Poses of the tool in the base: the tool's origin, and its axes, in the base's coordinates. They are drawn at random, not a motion.
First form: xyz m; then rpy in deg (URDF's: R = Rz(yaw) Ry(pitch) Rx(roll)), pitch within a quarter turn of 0, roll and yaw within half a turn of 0.
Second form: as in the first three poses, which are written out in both.
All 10 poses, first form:
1: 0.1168 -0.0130 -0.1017 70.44 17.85 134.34
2: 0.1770 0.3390 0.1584 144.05 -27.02 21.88
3: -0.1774 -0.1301 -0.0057 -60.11 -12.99 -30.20
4: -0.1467 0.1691 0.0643 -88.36 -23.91 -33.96
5: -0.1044 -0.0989 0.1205 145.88 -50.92 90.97
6: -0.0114 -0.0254 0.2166 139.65 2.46 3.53
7: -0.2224 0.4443 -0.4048 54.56 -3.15 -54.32
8: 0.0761 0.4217 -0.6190 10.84 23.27 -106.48
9: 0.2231 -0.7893 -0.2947 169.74 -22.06 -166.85
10: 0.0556 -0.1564 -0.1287 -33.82 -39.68 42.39
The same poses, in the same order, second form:
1: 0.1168 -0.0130 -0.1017 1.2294 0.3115 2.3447
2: 0.1770 0.3390 0.1584 2.5141 -0.4716 0.3819
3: -0.1774 -0.1301 -0.0057 -1.0491 -0.2267 -0.5271
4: -0.1467 0.1691 0.0643 -1.5422 -0.4173 -0.5927
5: -0.1044 -0.0989 0.1205 2.5461 -0.8887 1.5877
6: -0.0114 -0.0254 0.2166 2.4374 0.0429 0.0616
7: -0.2224 0.4443 -0.4048 0.9523 -0.0550 -0.9481
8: 0.0761 0.4217 -0.6190 0.1892 0.4061 -1.8584
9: 0.2231 -0.7893 -0.2947 2.9625 -0.3850 -2.9121
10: 0.0556 -0.1564 -0.1287 -0.5903 -0.6925 0.7398
